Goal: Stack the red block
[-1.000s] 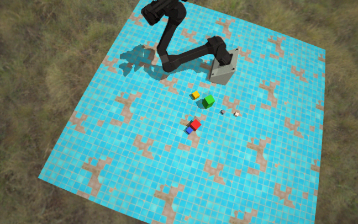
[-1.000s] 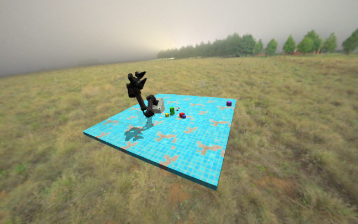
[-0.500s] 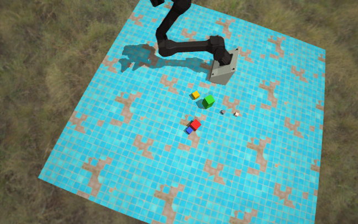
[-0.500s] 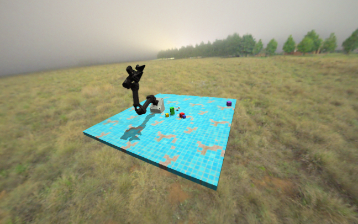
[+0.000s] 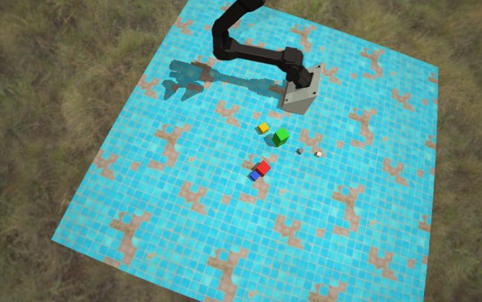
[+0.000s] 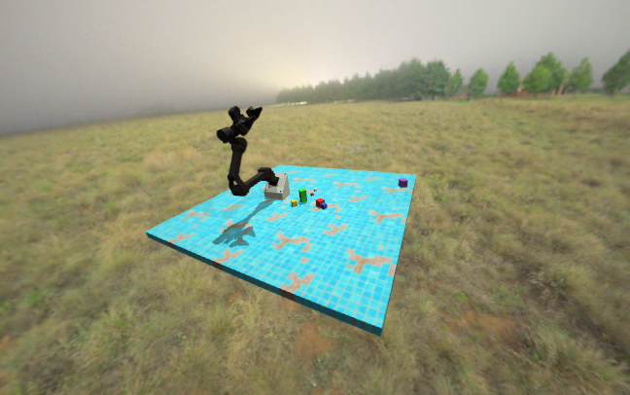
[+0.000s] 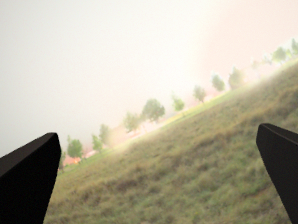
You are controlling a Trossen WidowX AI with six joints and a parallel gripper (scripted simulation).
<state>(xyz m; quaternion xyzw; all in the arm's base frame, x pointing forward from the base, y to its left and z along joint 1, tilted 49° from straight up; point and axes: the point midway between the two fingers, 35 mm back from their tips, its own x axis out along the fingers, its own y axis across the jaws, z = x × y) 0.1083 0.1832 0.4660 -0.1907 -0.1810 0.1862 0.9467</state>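
Now: gripper tip 53 cm above the red block, 19 cm to the right of it and 18 cm short of it. From my gripper tip the other things lie so: purple block: 64 cm to the left, 59 cm ahead, 53 cm below; then yellow block: 54 cm below, 14 cm to the left, 3 cm ahead; then blue block: 54 cm below, 22 cm ahead, 17 cm to the left.
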